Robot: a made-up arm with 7 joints.
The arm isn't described. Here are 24 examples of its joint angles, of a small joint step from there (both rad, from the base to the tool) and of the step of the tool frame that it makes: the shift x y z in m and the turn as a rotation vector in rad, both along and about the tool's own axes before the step.
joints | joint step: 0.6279 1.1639 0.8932 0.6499 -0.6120 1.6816 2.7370 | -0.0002 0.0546 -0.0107 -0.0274 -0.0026 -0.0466 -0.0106
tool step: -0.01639 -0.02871 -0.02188 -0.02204 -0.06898 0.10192
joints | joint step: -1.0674 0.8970 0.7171 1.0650 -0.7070 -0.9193 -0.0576 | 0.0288 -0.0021 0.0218 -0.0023 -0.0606 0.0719 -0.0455
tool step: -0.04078 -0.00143 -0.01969 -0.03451 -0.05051 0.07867
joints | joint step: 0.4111 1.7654 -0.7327 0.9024 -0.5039 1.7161 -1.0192 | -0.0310 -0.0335 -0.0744 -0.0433 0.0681 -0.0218 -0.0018
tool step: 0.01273 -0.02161 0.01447 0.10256 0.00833 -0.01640
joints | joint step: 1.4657 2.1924 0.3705 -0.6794 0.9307 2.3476 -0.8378 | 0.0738 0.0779 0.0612 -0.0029 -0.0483 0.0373 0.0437
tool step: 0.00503 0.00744 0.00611 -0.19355 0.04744 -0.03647
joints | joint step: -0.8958 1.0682 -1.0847 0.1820 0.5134 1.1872 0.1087 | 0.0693 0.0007 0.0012 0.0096 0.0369 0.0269 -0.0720
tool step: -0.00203 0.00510 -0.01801 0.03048 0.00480 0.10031
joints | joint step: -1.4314 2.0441 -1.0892 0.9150 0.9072 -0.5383 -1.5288 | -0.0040 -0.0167 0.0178 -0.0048 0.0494 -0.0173 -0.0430
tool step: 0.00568 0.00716 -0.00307 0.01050 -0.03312 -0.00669
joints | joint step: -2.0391 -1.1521 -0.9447 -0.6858 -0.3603 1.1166 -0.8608 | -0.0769 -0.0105 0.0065 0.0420 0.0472 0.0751 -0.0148
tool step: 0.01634 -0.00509 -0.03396 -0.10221 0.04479 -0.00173
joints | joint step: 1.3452 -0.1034 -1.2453 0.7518 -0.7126 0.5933 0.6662 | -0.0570 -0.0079 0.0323 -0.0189 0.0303 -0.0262 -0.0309
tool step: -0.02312 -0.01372 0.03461 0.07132 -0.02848 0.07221
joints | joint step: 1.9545 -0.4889 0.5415 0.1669 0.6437 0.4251 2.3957 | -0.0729 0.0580 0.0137 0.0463 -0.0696 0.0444 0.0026
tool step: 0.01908 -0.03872 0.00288 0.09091 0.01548 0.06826
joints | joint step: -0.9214 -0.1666 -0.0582 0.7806 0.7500 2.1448 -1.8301 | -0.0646 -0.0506 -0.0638 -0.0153 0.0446 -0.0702 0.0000
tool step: -0.03300 0.00121 -0.02341 0.05962 -0.16899 -0.09162
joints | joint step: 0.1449 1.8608 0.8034 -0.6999 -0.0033 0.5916 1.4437 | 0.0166 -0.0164 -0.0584 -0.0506 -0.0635 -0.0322 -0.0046
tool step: -0.03777 -0.04099 -0.00098 0.13288 -0.04801 0.06346
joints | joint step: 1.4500 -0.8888 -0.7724 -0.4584 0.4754 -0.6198 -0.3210 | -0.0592 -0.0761 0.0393 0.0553 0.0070 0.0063 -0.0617
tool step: -0.00468 -0.01206 0.03158 0.01900 -0.17812 -0.01131
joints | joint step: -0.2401 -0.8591 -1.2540 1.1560 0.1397 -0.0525 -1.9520 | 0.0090 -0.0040 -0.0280 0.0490 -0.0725 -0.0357 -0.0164
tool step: -0.01616 -0.01027 0.00296 -0.02153 -0.09724 0.02883
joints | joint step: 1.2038 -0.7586 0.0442 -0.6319 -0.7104 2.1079 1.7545 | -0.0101 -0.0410 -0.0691 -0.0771 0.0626 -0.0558 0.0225
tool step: -0.00971 -0.02242 0.00110 -0.02252 0.01091 0.08304
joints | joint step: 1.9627 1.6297 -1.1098 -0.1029 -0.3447 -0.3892 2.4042 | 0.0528 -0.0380 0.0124 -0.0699 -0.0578 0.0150 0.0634
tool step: -0.00373 0.01701 -0.03341 -0.00791 -0.03061 -0.01865
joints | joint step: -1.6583 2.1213 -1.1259 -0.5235 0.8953 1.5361 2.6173 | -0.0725 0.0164 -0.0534 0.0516 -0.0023 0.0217 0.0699
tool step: 0.02412 0.03417 0.01942 -0.09420 0.07660 -0.03471
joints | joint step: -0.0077 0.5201 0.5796 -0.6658 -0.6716 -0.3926 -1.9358 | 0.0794 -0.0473 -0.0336 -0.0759 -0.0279 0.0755 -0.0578
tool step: -0.01092 0.01833 -0.00619 0.05142 -0.08757 0.00845
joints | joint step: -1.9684 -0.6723 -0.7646 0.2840 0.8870 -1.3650 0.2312 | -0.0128 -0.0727 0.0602 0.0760 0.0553 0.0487 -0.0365
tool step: -0.03713 0.00932 0.06614 0.05052 -0.13203 -0.01382
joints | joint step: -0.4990 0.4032 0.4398 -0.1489 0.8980 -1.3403 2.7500 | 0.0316 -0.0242 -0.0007 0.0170 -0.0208 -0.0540 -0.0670
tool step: -0.02195 -0.02043 -0.01148 -0.00214 -0.09605 0.07330
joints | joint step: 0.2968 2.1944 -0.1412 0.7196 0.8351 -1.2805 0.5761 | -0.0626 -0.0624 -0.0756 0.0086 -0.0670 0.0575 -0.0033
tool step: -0.06368 -0.04696 0.04500 0.04025 -0.08615 0.05407
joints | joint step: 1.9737 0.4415 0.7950 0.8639 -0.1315 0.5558 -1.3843 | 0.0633 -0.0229 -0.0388 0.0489 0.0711 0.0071 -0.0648
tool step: -0.00244 -0.01059 -0.01295 0.07019 0.06107 -0.03643
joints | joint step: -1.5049 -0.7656 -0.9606 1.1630 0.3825 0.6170 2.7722 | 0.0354 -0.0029 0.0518 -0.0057 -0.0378 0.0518 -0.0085
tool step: 0.03194 -0.02773 0.01146 0.11510 0.08599 0.02021
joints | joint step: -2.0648 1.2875 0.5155 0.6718 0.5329 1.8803 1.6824 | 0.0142 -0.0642 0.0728 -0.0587 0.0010 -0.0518 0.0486
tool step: 0.00767 0.01194 -0.01171 -0.03743 0.04488 -0.03556
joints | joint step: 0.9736 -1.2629 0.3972 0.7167 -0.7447 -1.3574 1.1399 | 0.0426 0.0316 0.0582 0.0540 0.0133 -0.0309 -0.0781
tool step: -0.00428 0.01115 0.00187 -0.03204 -0.05397 0.04847
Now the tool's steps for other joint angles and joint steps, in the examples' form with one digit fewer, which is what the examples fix.
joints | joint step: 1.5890 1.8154 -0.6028 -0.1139 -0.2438 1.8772 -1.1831 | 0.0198 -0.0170 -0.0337 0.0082 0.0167 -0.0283 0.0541
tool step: 0.0210 0.0012 0.0022 0.0194 0.0456 -0.0748
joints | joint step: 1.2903 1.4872 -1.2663 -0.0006 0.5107 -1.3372 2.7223 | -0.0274 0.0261 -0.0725 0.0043 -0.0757 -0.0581 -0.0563
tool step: -0.0203 0.0106 -0.0421 -0.0266 -0.1709 0.0267
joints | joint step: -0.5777 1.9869 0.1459 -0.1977 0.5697 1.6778 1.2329 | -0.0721 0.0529 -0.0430 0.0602 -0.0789 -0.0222 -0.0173
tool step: 0.0193 0.0084 0.0021 0.0258 0.0718 0.0254
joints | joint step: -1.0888 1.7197 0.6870 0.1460 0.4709 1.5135 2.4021 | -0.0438 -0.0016 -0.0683 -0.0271 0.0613 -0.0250 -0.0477
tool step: -0.0276 -0.0013 -0.0096 -0.0073 -0.1091 0.0223
